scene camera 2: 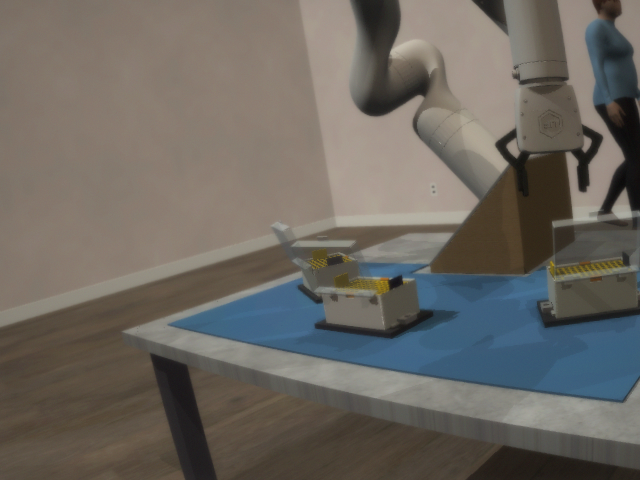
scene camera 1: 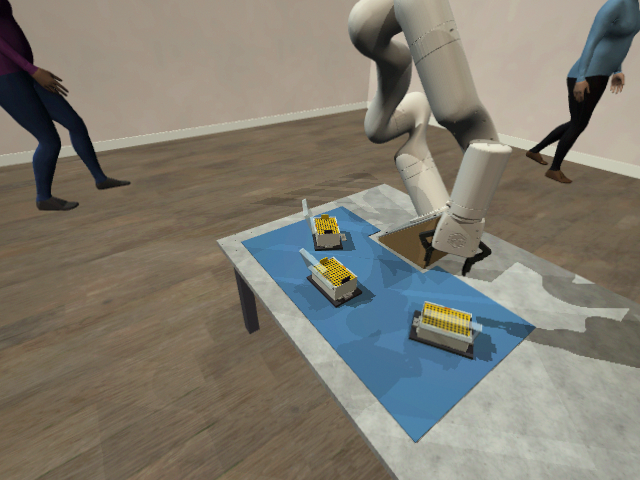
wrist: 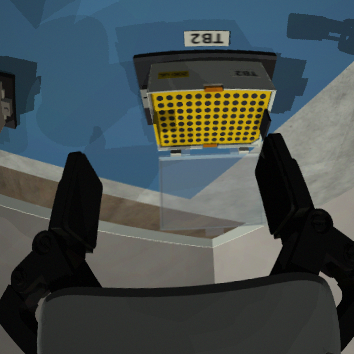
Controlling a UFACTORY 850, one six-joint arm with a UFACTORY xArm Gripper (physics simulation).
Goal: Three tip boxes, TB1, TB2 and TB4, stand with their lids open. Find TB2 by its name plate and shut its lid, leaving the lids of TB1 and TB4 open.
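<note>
TB2 [scene camera 1: 445, 333] [scene camera 2: 592, 296] [wrist: 206, 77] is the rightmost box in both scene views; its name plate [wrist: 206, 38] reads upside down in the wrist view. Its clear lid [scene camera 2: 589, 240] [wrist: 210, 192] stands open on the side away from the robot base. TB4 [scene camera 1: 338, 286] [scene camera 2: 354, 310] is the middle box, its lid [scene camera 1: 310, 260] [scene camera 2: 324, 244] open. TB1 [scene camera 1: 327, 238] [scene camera 2: 330, 274] is at the back left, its lid [scene camera 1: 307, 214] [scene camera 2: 282, 235] open. My gripper [scene camera 1: 446, 269] [scene camera 2: 554, 192] [wrist: 175, 159] is open and empty, high on the robot-base side of TB2.
The boxes stand on a blue mat [scene camera 1: 403, 403] [scene camera 2: 496, 356] on a grey table [scene camera 1: 558, 408] [scene camera 2: 330, 373]. The brown wedge-shaped mount [scene camera 1: 410, 244] [scene camera 2: 540, 222] rises behind the mat. Part of a dark box base [wrist: 11, 100] shows at the wrist view's left edge.
</note>
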